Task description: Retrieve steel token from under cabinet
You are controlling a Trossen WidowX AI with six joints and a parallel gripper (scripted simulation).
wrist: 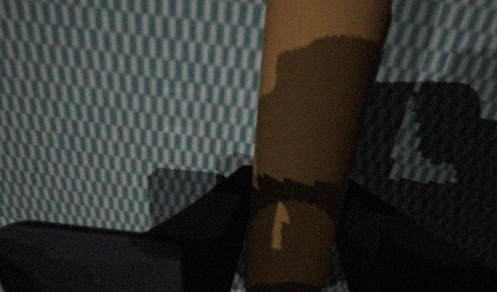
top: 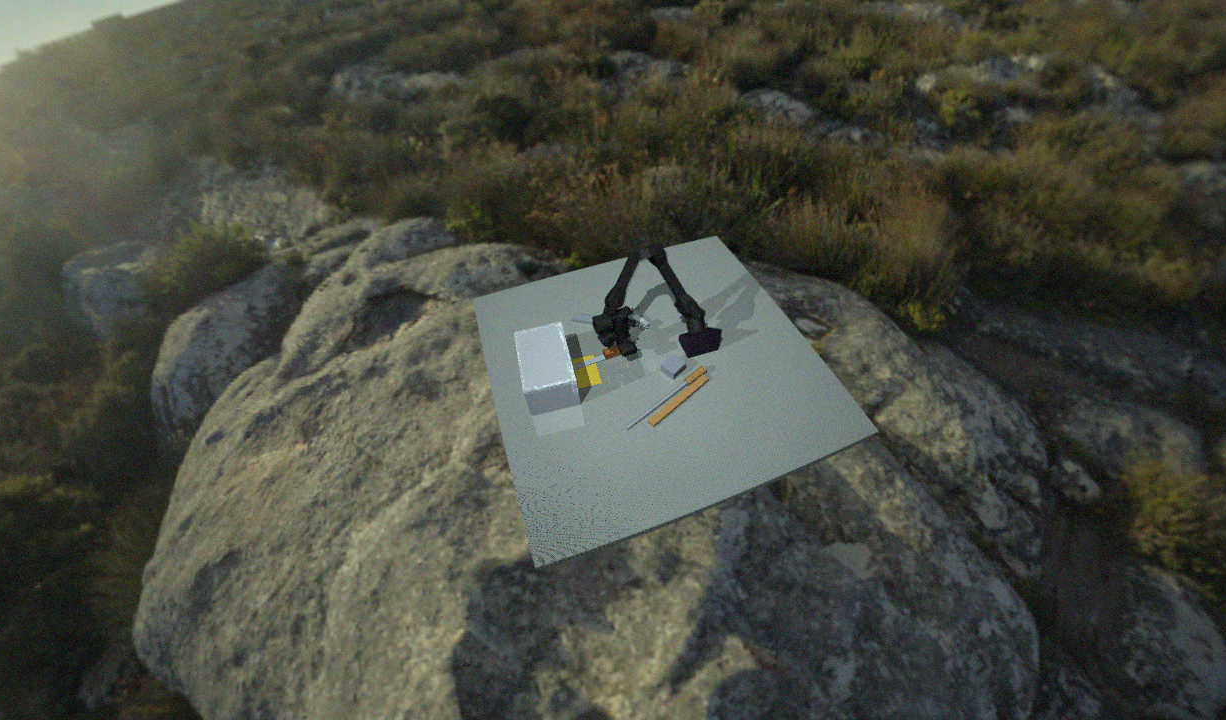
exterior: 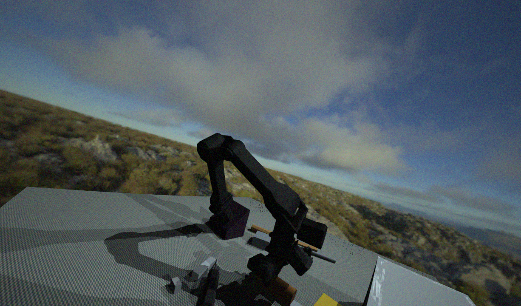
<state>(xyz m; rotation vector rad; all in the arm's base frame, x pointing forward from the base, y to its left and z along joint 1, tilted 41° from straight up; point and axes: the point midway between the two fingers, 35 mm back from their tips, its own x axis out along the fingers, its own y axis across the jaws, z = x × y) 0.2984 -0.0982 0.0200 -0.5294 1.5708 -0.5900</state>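
The grey bar lies 14 cm behind my gripper tip and 11 cm to the right of it. The rest, counted from my gripper tip: grey block 15 cm behind, 17 cm to the left, 1 cm above; small grey cube 13 cm behind, 20 cm to the right; wooden stick 10 cm behind, 31 cm to the left.
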